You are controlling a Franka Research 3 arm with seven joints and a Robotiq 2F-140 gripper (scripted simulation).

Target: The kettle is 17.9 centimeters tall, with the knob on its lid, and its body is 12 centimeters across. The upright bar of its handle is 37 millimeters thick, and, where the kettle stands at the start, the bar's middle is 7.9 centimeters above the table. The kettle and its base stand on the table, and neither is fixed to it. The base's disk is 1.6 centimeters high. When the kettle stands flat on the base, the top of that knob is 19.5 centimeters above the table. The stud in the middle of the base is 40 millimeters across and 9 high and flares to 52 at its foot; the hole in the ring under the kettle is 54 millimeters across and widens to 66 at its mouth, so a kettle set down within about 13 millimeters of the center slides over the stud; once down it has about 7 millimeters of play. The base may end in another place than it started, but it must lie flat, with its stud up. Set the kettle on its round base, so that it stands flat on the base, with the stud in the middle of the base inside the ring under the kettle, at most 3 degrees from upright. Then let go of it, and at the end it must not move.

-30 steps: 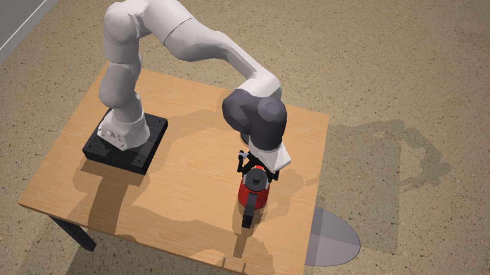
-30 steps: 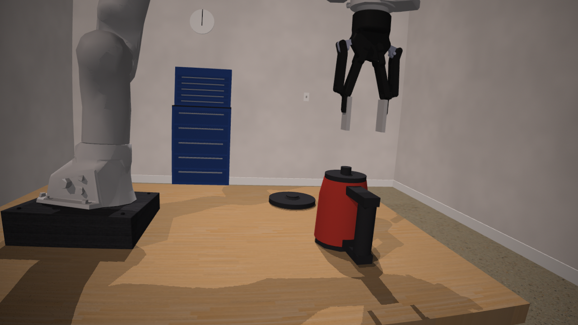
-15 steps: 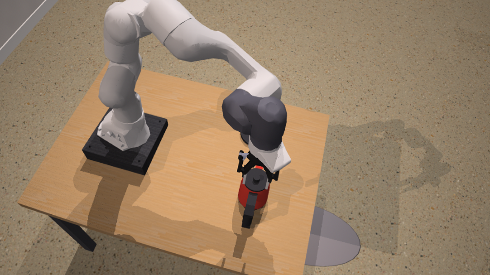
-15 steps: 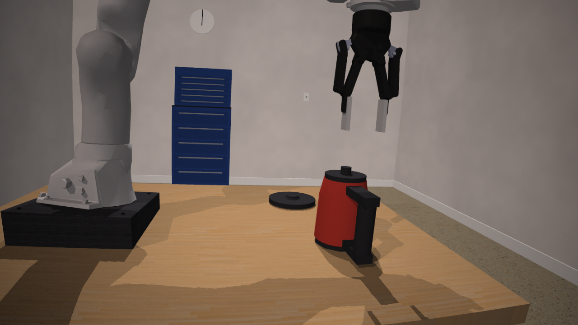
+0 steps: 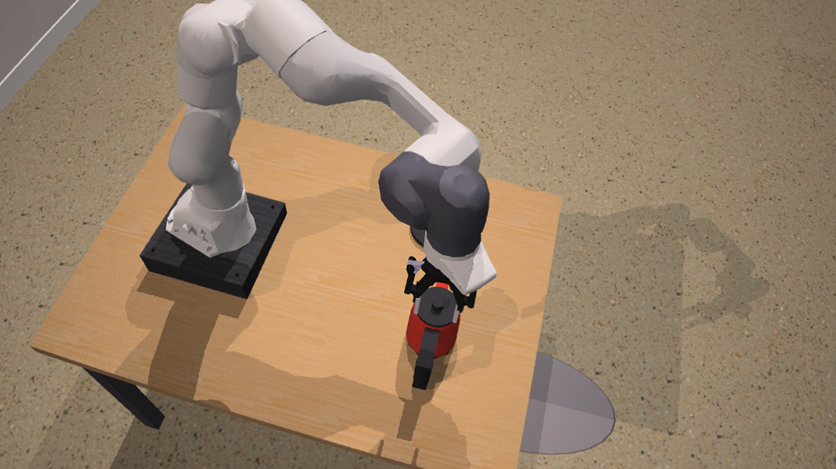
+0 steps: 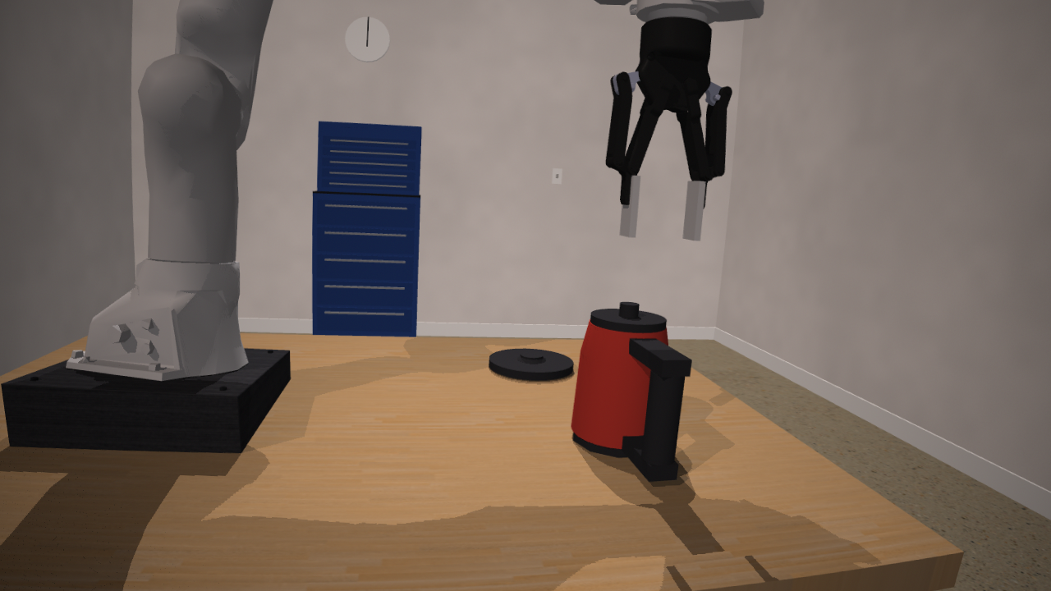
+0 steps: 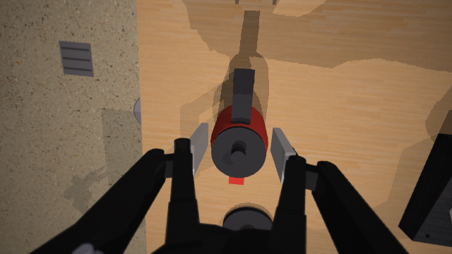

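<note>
Right now the kettle is 210 mm below my hand and 30 mm to the left of it. Also, from my hand: round black base 370 mm to the left, 280 mm below, 90 mm behind.
</note>
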